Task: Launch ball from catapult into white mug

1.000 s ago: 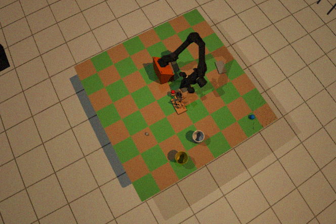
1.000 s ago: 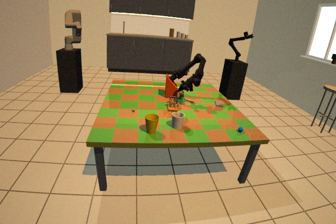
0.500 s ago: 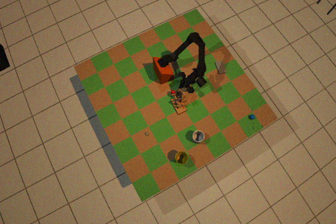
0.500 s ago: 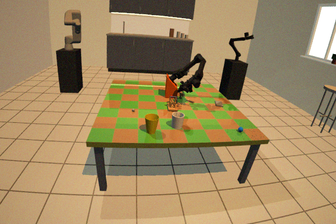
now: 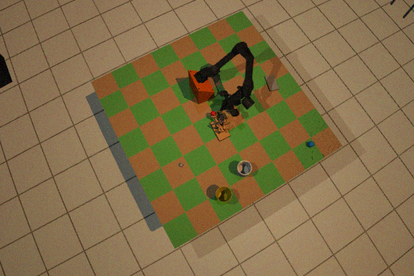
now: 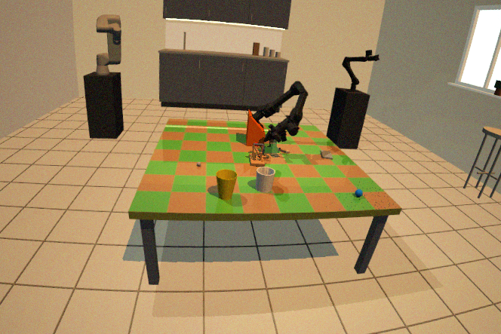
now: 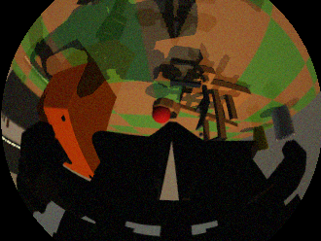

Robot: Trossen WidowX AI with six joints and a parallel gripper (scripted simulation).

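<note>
Now: the red ball 40 mm to the right of my gripper tip, 30 mm below it and 20 mm behind it. Also, from my gripper tip: white mug (400 mm ahead, 70 mm to the right, 70 mm below); then wooden catapult (50 mm ahead, 40 mm below, 30 mm to the right); then wooden block (160 mm to the left, 90 mm below, 70 mm behind).
</note>
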